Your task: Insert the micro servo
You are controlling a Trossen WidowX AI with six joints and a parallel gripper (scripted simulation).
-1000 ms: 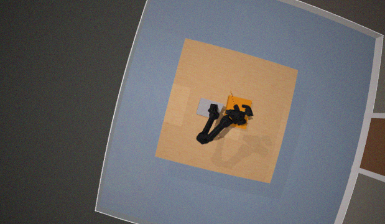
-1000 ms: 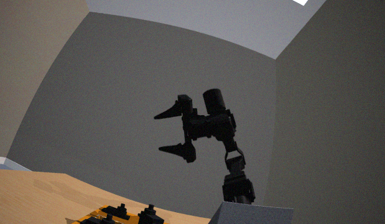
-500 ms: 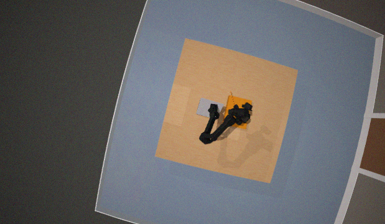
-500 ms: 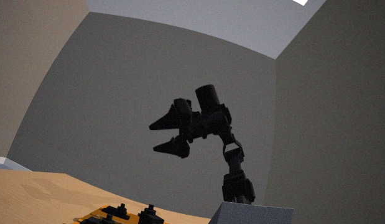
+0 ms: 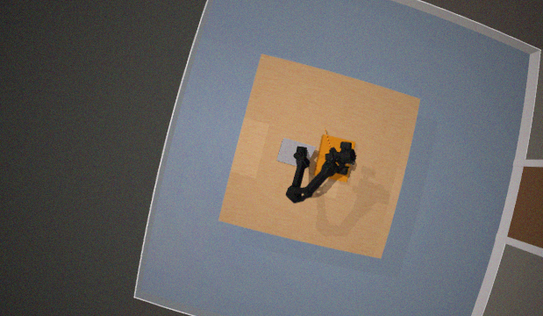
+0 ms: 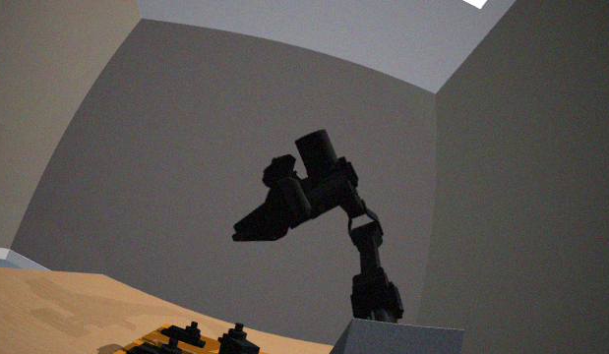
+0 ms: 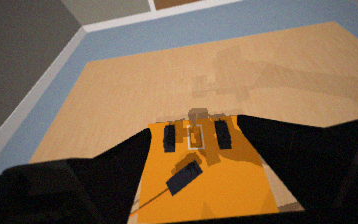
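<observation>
My gripper tip is now 240 mm above the orange deck and 60 mm past it.
</observation>
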